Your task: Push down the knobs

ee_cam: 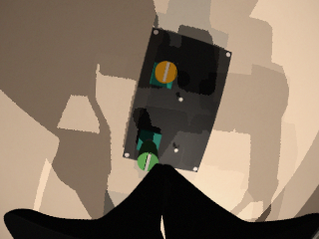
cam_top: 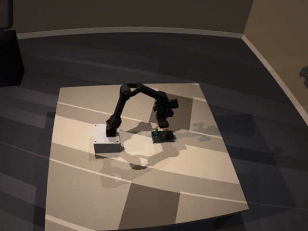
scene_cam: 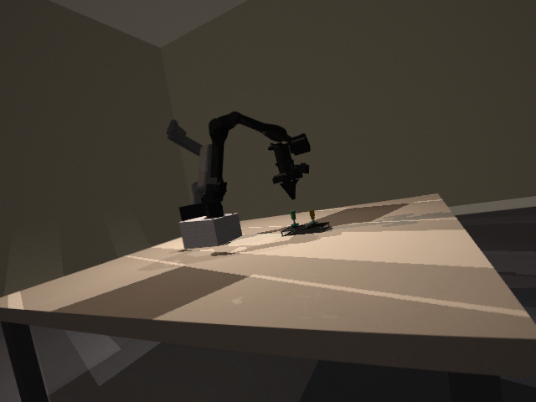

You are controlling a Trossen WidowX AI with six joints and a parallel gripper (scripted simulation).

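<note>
My gripper tip is 2 cm past the green knob, 1 cm to the right of it and 6 cm above it. Round my gripper tip: orange knob (6 cm ahead, 6 cm below).
</note>
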